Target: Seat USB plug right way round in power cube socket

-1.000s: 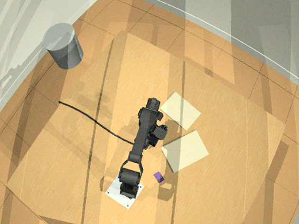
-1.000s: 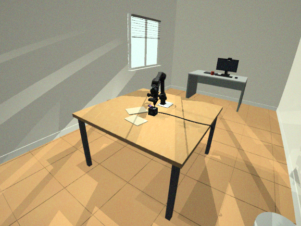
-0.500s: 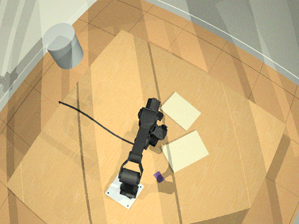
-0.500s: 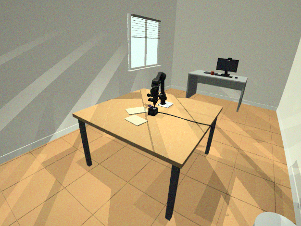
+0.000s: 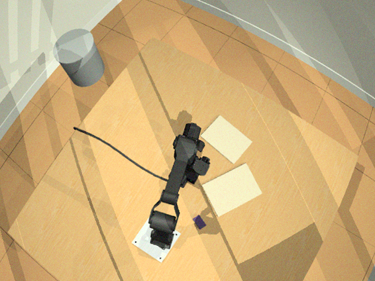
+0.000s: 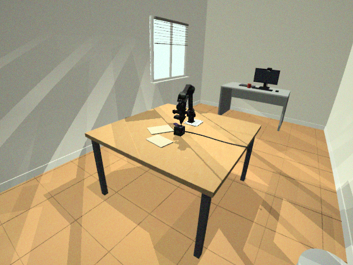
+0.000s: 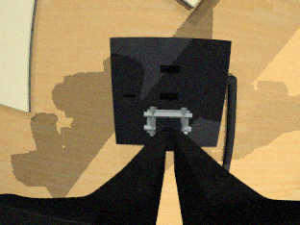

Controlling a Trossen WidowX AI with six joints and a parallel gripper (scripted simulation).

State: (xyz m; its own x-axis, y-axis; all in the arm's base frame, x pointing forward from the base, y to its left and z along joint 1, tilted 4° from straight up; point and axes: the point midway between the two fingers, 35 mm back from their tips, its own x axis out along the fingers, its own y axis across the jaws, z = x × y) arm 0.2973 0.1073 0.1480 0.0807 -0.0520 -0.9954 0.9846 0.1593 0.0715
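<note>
My gripper tip is now 2 cm above the USB plug. Also, from my gripper tip: small purple block (15 cm behind, 18 cm to the right, 10 cm below).
</note>
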